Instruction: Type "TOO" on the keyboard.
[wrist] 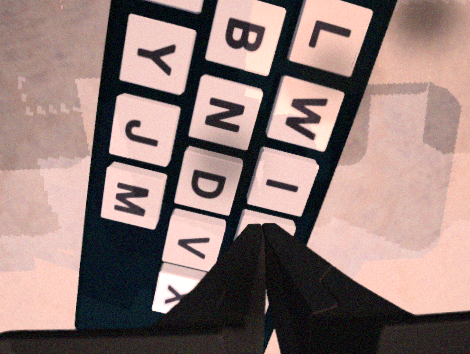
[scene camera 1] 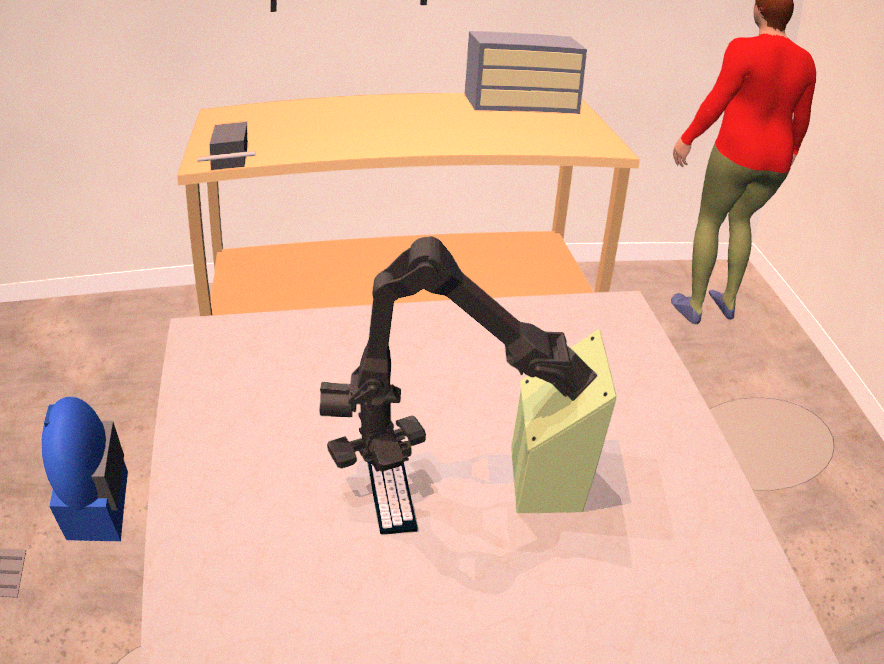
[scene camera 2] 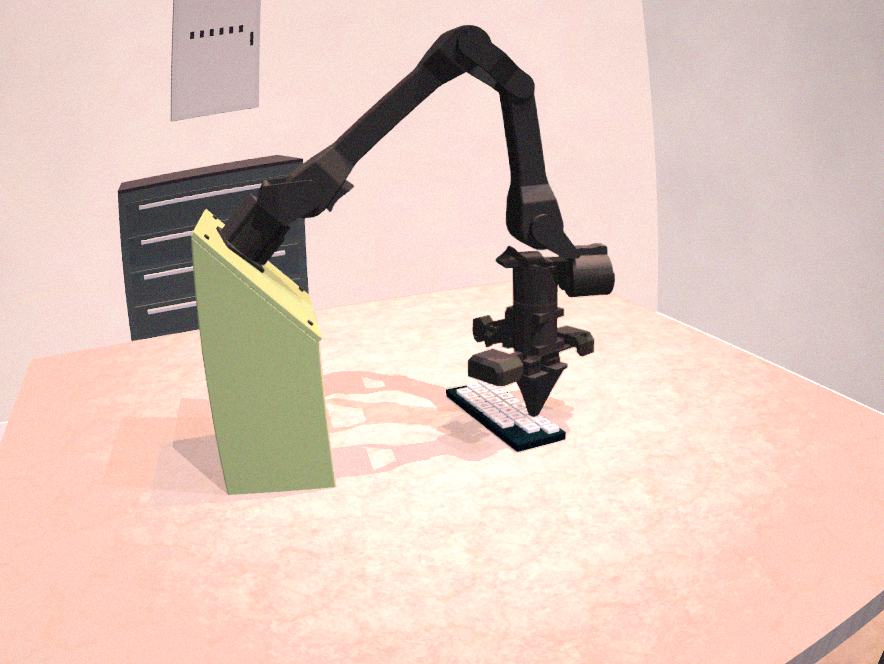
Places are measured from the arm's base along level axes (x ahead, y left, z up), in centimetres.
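Pixels of known places: gripper, fingertip midpoint: (wrist: 261, 236) (scene camera 1: 377, 470) (scene camera 2: 533, 415); arm's base, link origin: (scene camera 1: 578, 381) (scene camera 2: 238, 250).
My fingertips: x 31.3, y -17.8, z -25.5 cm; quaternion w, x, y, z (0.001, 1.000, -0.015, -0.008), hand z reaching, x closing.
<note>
For each thing: its middle in the pictures, then the offset to it from my fingertips. Level surfaces: height alone.
- keyboard, body centre: (wrist: 239, 54) (scene camera 2: 503, 411) (scene camera 1: 390, 489) dy +5.3, dx -0.2, dz -0.7 cm
- I key, body centre: (wrist: 281, 182) dy +1.7, dx +0.7, dz -0.2 cm
- V key, body centre: (wrist: 193, 240) (scene camera 2: 523, 422) dy -0.1, dx -2.1, dz -0.2 cm
- partly covered key, body centre: (wrist: 181, 292) (scene camera 2: 531, 427) dy -2.0, dx -2.8, dz -0.2 cm
- table, surface height: dz -1.6 cm
The keyboard (scene camera 1: 398, 529) (scene camera 2: 515, 441) (wrist: 115, 270) is a dark board with rows of white letter keys, lying flat on the table under the arm. My gripper (scene camera 2: 534, 413) (wrist: 261, 236) is shut and empty, pointing down. Its tips are at or very close above a key (wrist: 267, 218) beside the I key (wrist: 283, 182); that key's letter is hidden by the fingers. I cannot tell whether they touch it. The V key (wrist: 194, 242) and a partly covered key (wrist: 174, 292) lie left of the fingers. The fingertips are hidden in the first scene view. No T or O is readable in the wrist view.
The arm's base is fixed on a green slanted stand (scene camera 1: 560, 457) (scene camera 2: 264, 385) on the table (scene camera 1: 285, 586) (scene camera 2: 457, 571). Behind are a wooden workbench (scene camera 1: 357, 135) with a drawer box (scene camera 1: 530, 78), a standing person (scene camera 1: 768, 107) and a blue object (scene camera 1: 73, 450) at the left.
</note>
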